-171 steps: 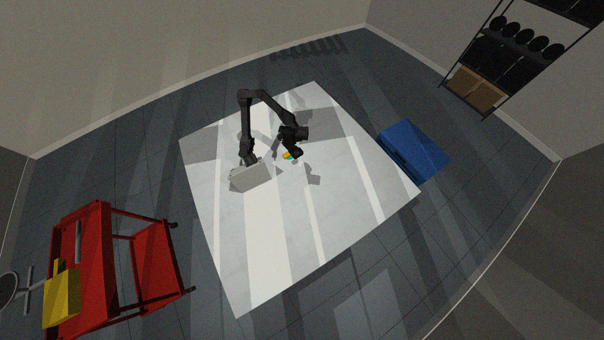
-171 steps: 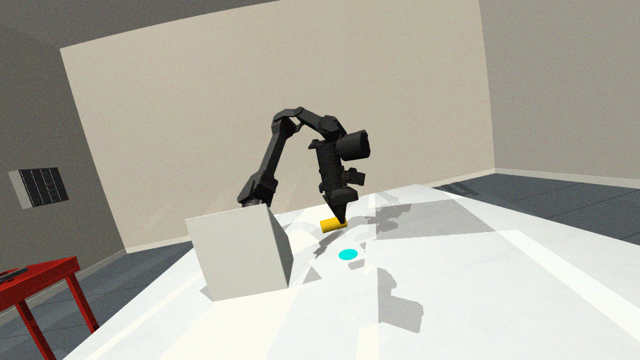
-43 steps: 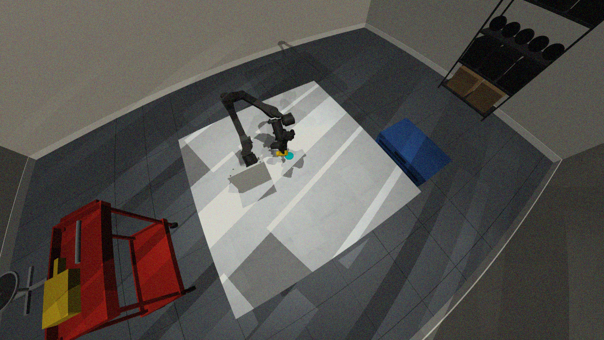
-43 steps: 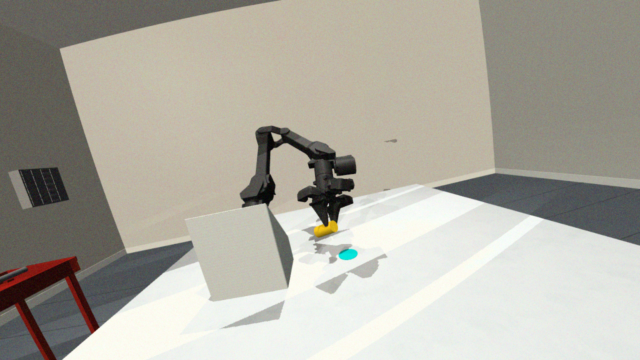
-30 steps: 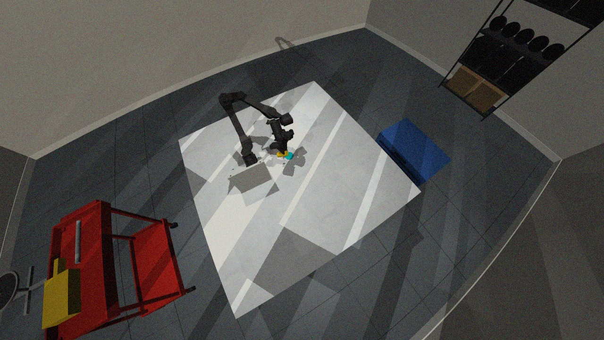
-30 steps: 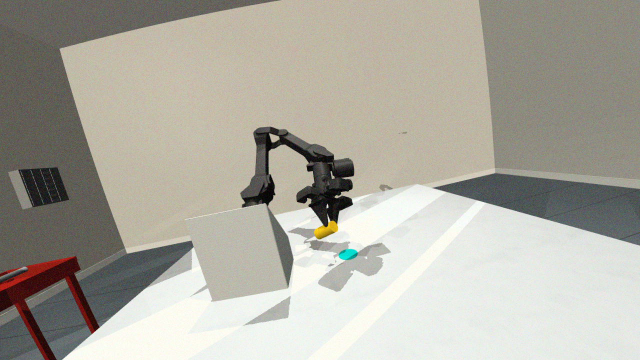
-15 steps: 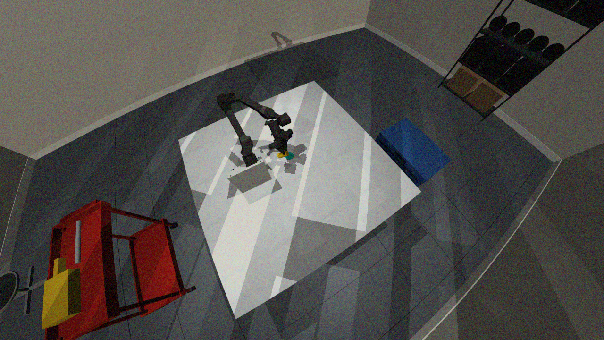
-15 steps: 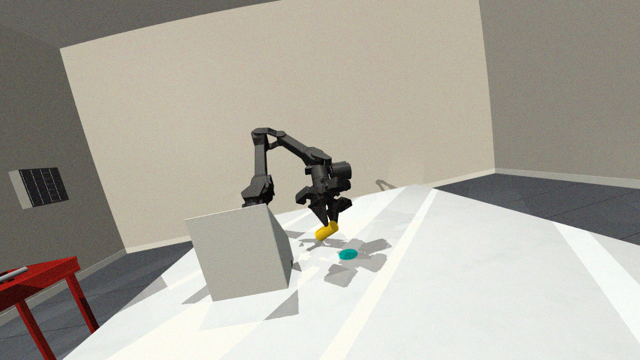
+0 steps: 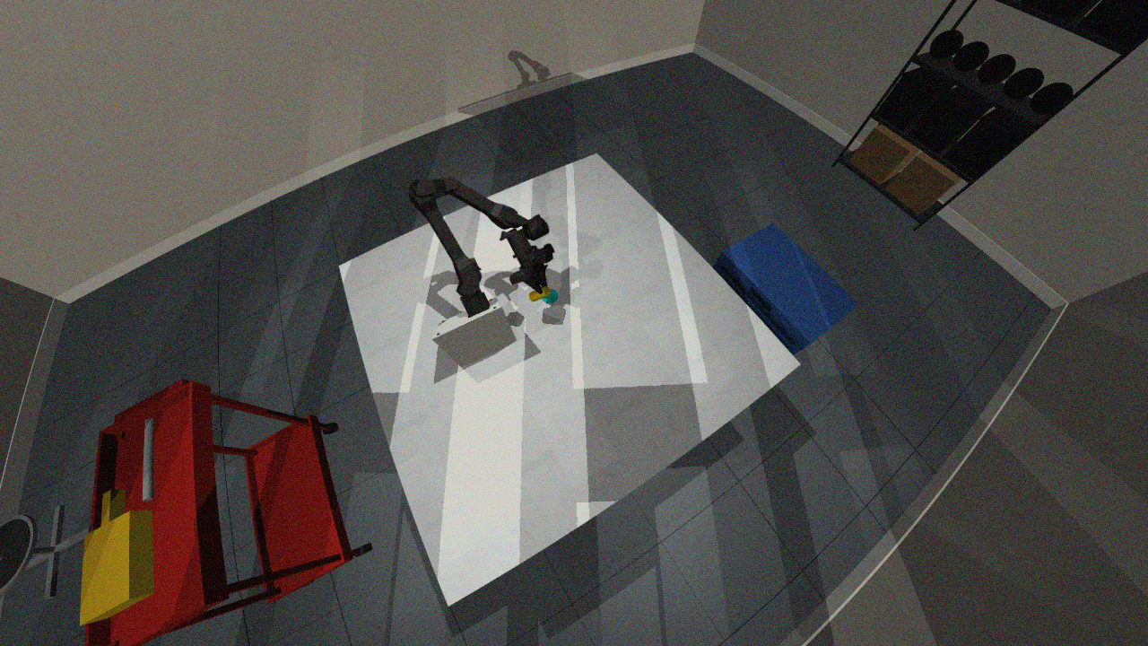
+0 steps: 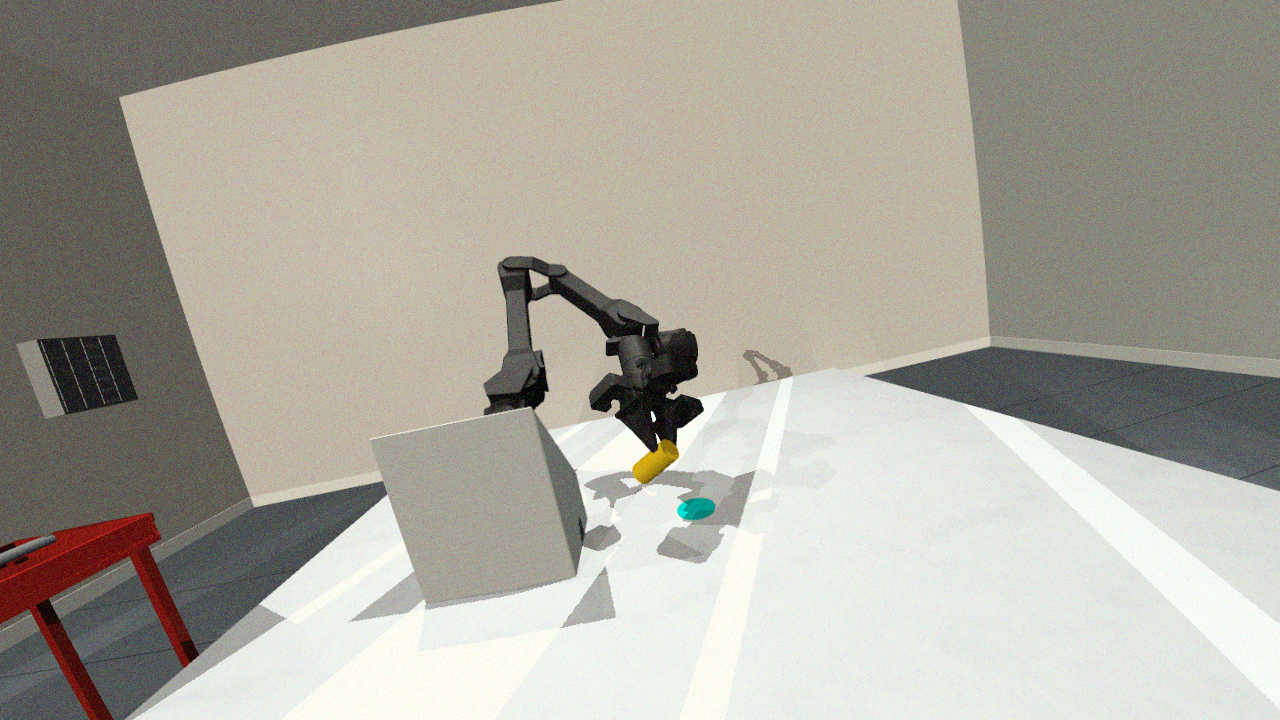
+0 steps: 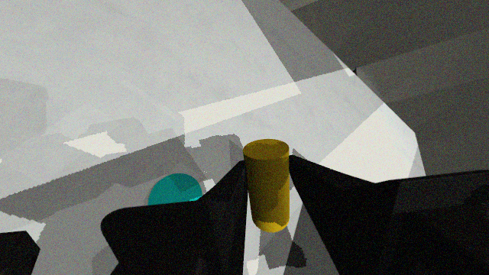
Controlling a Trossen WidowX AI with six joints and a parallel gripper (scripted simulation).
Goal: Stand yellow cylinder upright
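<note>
Right now the cyan circle is 120 mm below my gripper tip, 50 mm to the left of it and 30 mm ahead of it. Also, from my gripper tip: yellow tall cylinder (20 mm behind, 10 mm to the left, 10 mm below).
</note>
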